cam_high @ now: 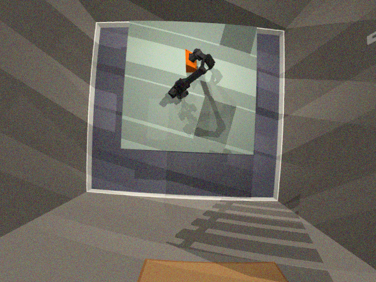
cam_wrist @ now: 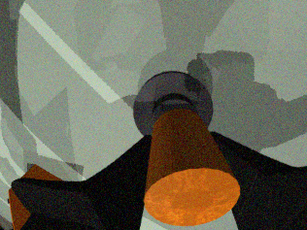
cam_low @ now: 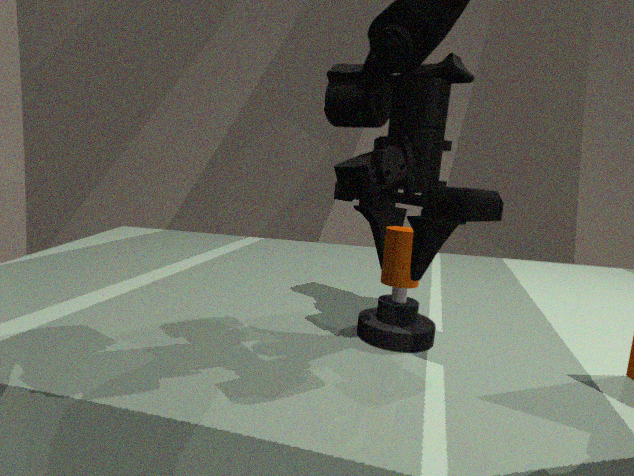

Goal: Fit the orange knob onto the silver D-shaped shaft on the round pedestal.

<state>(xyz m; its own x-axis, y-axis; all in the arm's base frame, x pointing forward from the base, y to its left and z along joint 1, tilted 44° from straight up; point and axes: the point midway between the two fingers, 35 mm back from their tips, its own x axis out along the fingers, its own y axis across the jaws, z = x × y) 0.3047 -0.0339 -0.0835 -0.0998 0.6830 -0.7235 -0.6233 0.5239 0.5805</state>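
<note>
My gripper tip is 30 mm below the orange knob. From my gripper tip the other things lie so: round pedestal (40 mm below).
</note>
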